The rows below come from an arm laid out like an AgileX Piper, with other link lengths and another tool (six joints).
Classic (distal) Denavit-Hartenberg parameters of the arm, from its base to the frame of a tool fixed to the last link. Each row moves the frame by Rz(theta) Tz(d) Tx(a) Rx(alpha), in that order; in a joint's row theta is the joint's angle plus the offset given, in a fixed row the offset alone. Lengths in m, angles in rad.
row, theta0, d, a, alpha
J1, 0, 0.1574, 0, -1.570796
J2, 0.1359, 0, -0.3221, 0
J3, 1.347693, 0, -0.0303, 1.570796
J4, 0, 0.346, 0, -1.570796
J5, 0, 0, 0, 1.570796
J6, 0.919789, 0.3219, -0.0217, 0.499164
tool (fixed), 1.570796, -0.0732, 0, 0
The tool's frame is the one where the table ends.
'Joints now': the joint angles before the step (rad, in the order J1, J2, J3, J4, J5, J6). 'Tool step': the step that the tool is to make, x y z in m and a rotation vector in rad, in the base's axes. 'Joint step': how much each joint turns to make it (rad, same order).
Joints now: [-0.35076 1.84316 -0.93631 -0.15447 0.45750 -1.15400]
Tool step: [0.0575 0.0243 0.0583 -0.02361 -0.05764 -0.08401]
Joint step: [0.12197 -0.01873 -0.16225 -0.09089 0.14826 0.25877]
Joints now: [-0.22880 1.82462 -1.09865 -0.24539 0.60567 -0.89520]
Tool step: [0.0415 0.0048 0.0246 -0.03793 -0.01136 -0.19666]
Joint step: [0.09321 0.07343 -0.17824 -0.13996 0.16478 0.34924]
